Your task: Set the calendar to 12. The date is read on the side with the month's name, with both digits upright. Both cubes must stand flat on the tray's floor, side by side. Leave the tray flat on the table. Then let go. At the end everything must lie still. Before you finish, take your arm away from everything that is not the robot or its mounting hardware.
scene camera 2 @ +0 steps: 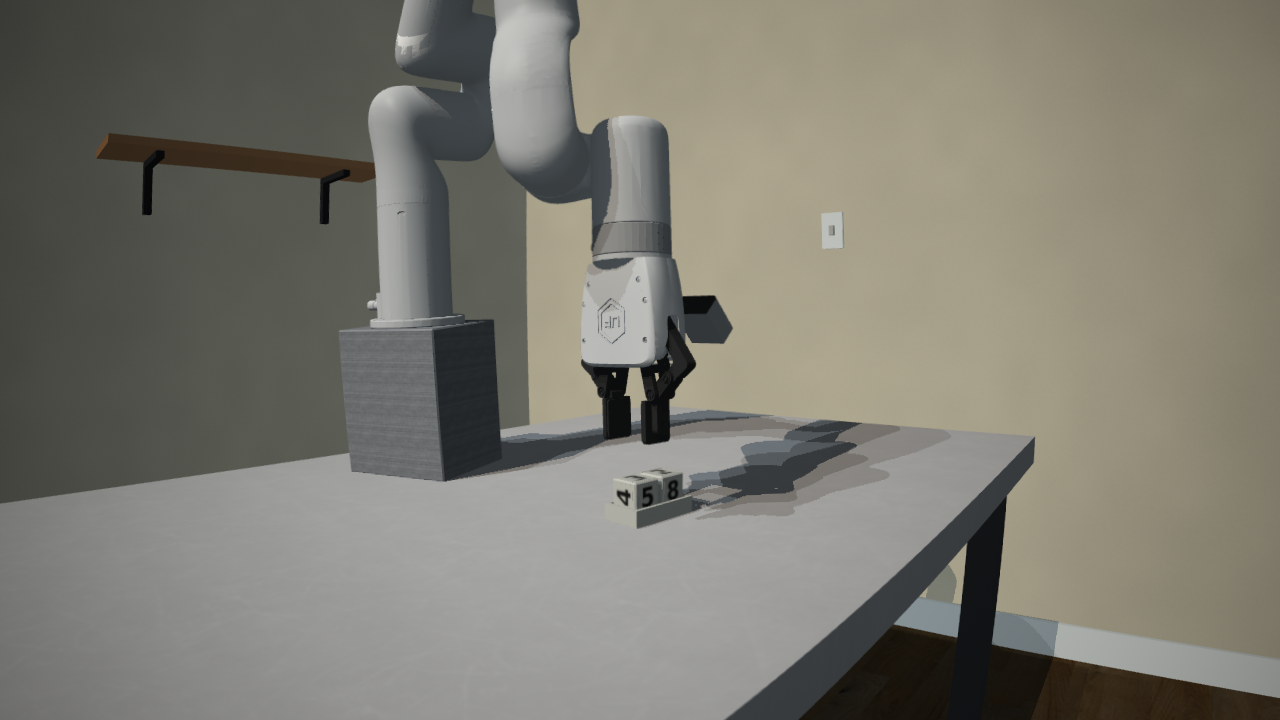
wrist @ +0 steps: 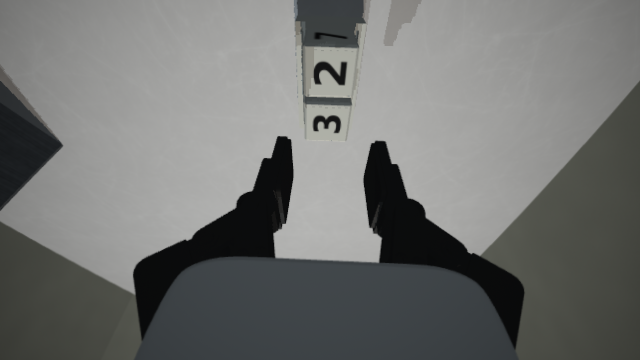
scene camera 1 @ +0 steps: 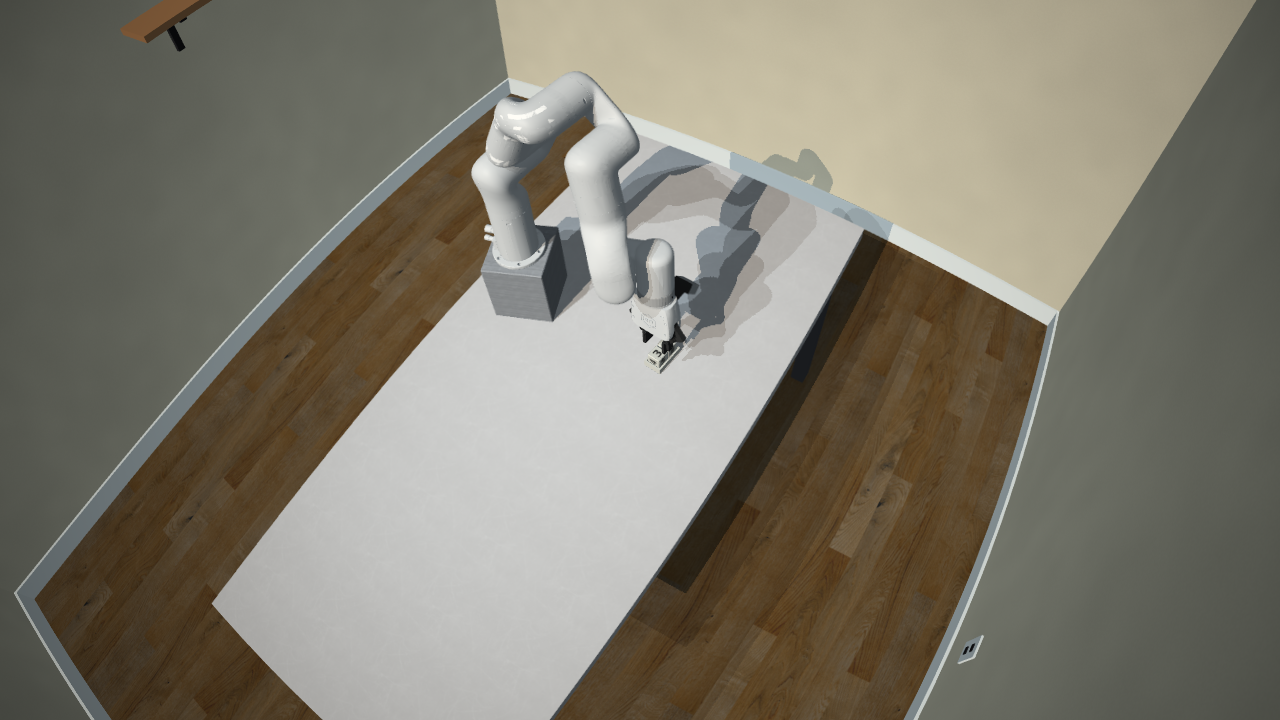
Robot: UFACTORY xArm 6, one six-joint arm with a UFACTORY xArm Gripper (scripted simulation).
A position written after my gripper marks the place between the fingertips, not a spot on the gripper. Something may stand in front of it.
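Gripper, mine, visible: my gripper (scene camera 2: 636, 440), (scene camera 1: 657, 344), (wrist: 329, 158). Visible with the gripper are a calendar tray (scene camera 2: 656, 513), a digit cube (scene camera 2: 636, 491) and another digit cube (scene camera 2: 670, 482).
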